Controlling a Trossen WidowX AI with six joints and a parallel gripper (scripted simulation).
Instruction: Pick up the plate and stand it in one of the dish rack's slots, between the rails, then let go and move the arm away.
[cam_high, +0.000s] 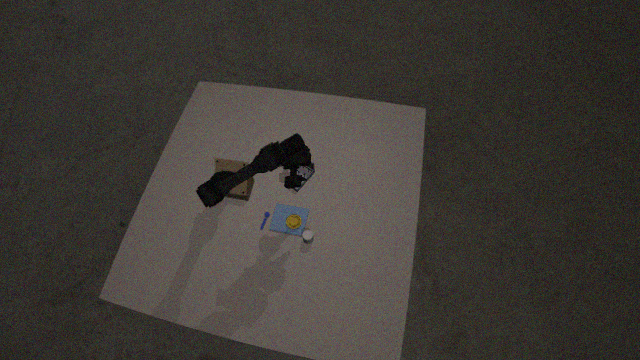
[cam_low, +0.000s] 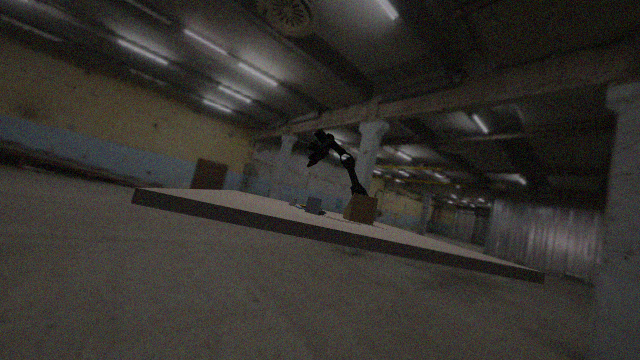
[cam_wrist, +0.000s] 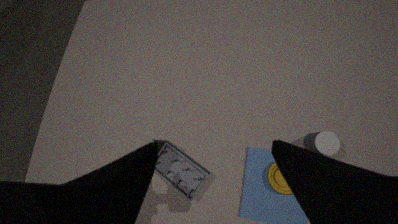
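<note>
Right now my gripper tip is 240 mm above the yellow plate, 120 mm to the left of it and 50 mm past it. From my gripper tip the other things lie so: blue spoon 250 mm below, 180 mm behind, 120 mm to the right; white cup 230 mm below, 190 mm to the right, 20 mm ahead; grey dish rack 230 mm below, 110 mm to the left, 70 mm behind.
</note>
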